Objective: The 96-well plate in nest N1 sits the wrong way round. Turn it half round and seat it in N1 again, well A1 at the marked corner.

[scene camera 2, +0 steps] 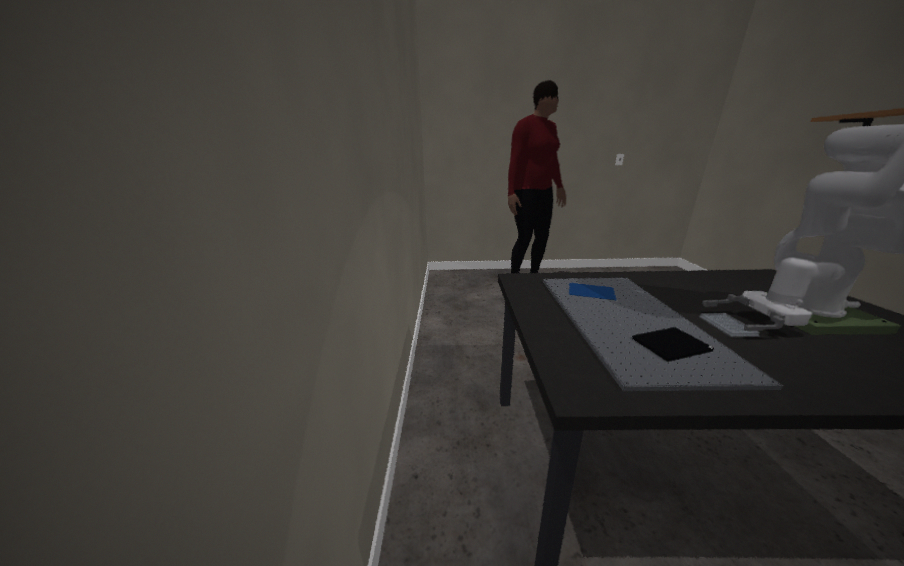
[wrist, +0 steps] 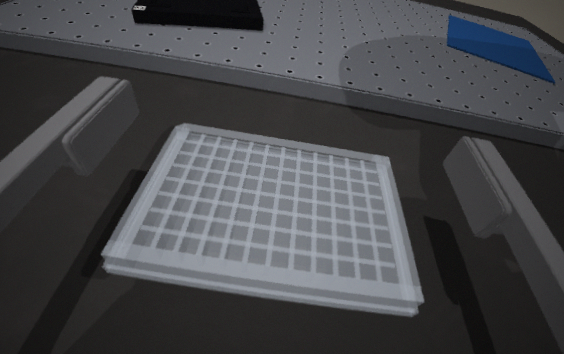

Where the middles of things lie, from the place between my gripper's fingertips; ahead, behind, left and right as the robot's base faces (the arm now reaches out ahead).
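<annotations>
Counting from my hand, there's a flat blue rectangle (wrist: 481,41) that's 340 mm ahead, 210 mm to the right and 30 mm below. The clear 96-well plate (scene camera 2: 732,327) is 20 mm behind my hand and 30 mm below it. And the black nest (scene camera 2: 684,345) is 160 mm to the left of my hand, 220 mm ahead of it and 20 mm below it.
</annotations>
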